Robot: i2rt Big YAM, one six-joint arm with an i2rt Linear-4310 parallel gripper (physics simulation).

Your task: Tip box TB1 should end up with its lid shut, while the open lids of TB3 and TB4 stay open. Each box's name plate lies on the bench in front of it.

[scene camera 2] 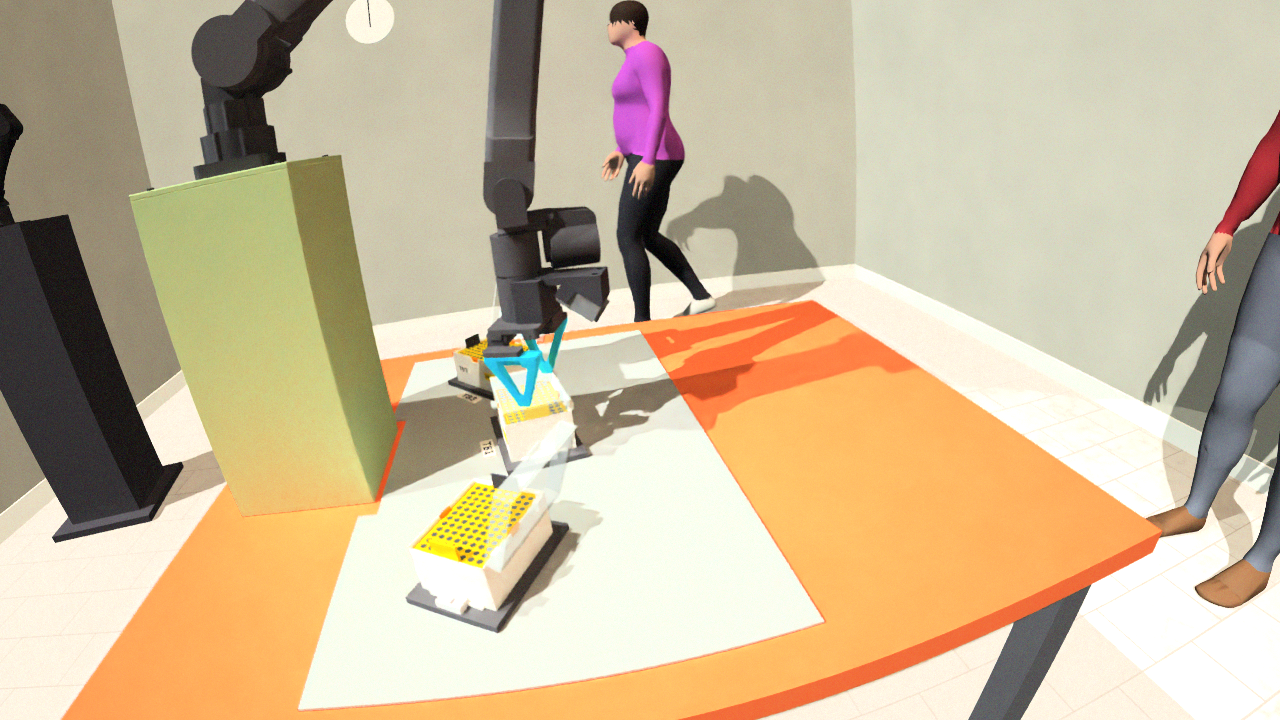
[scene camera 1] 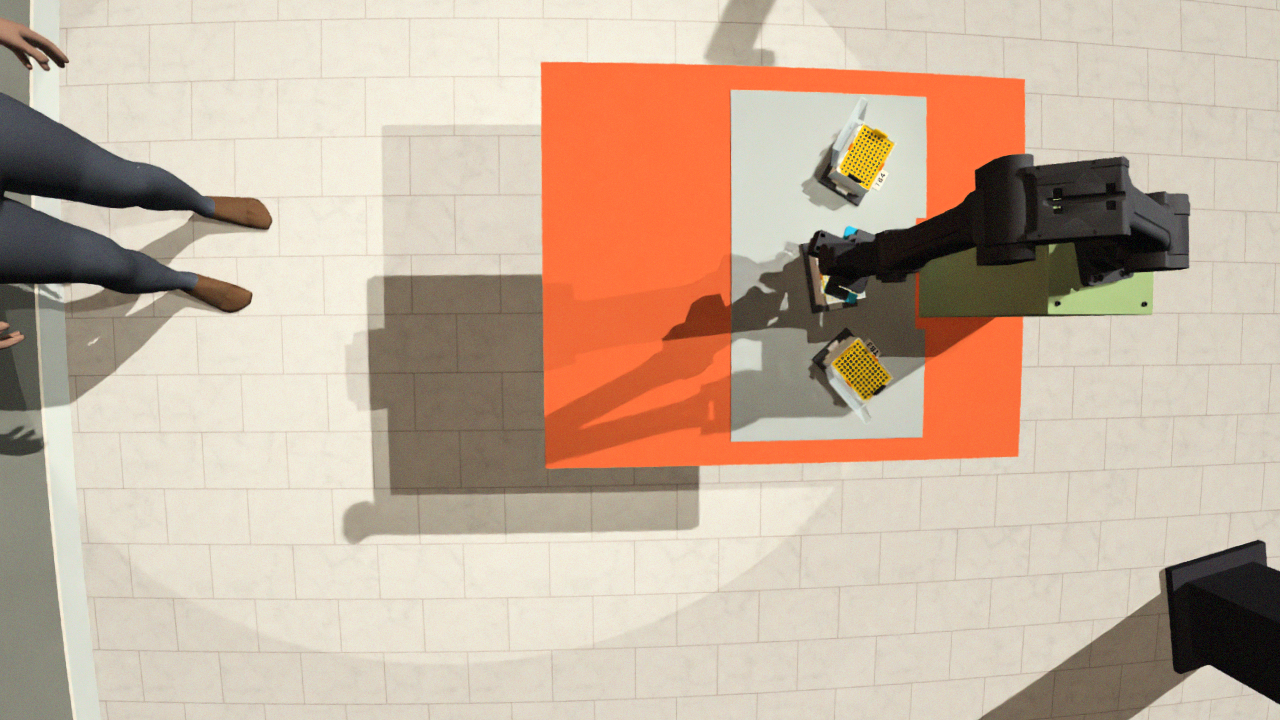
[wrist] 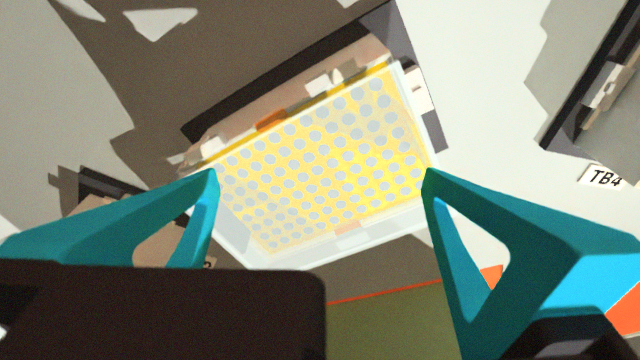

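Pixels of known places: gripper, fingertip midpoint: (scene camera 2: 536, 388) (wrist: 320, 179); arm's base, link origin: (scene camera 2: 244, 171) (scene camera 1: 1098, 246).
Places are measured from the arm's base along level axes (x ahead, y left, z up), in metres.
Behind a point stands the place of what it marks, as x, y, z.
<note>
TB1 (scene camera 1: 813, 282) @[0.345, -0.034, -0.395] (scene camera 2: 537, 440) (wrist: 320, 150) @[0.325, -0.061, -0.332] is the middle box. Its clear lid lies down over the yellow rack; whether it is fully seated I cannot tell. The TB1 name plate (scene camera 2: 486, 448) @[0.233, -0.039, -0.408] lies in front. My gripper (scene camera 1: 847, 262) @[0.312, -0.053, -0.332] (scene camera 2: 537, 385) @[0.312, -0.053, -0.332] (wrist: 320, 179) @[0.312, -0.053, -0.332] is open and empty, its blue fingertips spread over TB1's sides. TB4 (scene camera 1: 866, 156) @[0.193, -0.275, -0.352] (scene camera 2: 478, 528) @[0.193, -0.284, -0.353], near in scene camera 2, has its clear lid (scene camera 1: 848, 129) @[0.262, -0.317, -0.265] (scene camera 2: 546, 465) @[0.260, -0.332, -0.273] standing open. TB3 (scene camera 1: 861, 368) (scene camera 2: 465, 365) lies on the other side, its lid (scene camera 1: 854, 407) @[0.354, 0.229, -0.267] open. Exact finger height is unclear.
The boxes stand on a grey mat (scene camera 1: 769, 116) @[0.366, -0.410, -0.410] (scene camera 2: 716, 573) @[0.389, -0.380, -0.410] on the orange table (scene camera 1: 626, 179) @[0.702, -0.333, -0.412] (scene camera 2: 850, 492) @[0.584, -0.345, -0.413]. My arm's green pedestal (scene camera 1: 984, 282) @[0.098, 0.030, -0.170] (scene camera 2: 232, 358) @[-0.046, -0.076, -0.200] stands at the mat's front side. The TB4 name plate (scene camera 1: 881, 180) @[0.142, -0.227, -0.408] (wrist: 600, 177) @[0.149, -0.224, -0.408] lies before its box. A person (scene camera 2: 642, 107) stands beyond the table.
</note>
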